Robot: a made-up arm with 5 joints.
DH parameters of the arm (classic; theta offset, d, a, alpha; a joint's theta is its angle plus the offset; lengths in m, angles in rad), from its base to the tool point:
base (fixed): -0.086 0 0.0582 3.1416
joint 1: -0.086 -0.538 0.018 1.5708
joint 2: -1.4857 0 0.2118 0
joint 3: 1.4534 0 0.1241 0
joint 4: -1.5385 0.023 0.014 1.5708
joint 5: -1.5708 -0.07 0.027 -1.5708
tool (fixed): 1.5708 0.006 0 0
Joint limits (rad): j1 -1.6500..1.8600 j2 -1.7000..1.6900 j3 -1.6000..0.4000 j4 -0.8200..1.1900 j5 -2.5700..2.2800
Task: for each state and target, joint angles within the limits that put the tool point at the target. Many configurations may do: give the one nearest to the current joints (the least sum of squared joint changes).
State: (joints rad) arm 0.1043 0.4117 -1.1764 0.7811 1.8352
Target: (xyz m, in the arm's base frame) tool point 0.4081 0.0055 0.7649
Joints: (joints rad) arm 0.0727 0.6458 -1.0936 0.8013 1.8373
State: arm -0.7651 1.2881 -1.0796 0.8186 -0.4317
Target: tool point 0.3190 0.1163 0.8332
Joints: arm -0.4505 0.5782 -1.4679 0.6126 -0.3395
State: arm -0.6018 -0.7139 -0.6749 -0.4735 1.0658
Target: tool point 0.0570 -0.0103 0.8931
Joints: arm -0.9572 -0.5785 -0.2511 -0.4393 0.2024
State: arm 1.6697 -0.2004 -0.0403 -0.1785 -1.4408
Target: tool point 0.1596 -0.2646 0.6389
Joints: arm 1.2511 0.3446 0.1442 -0.1185 -1.4915
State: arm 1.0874 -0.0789 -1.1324 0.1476 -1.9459
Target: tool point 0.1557 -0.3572 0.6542
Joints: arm 1.3730 0.7560 -0.7641 0.2529 -1.9200
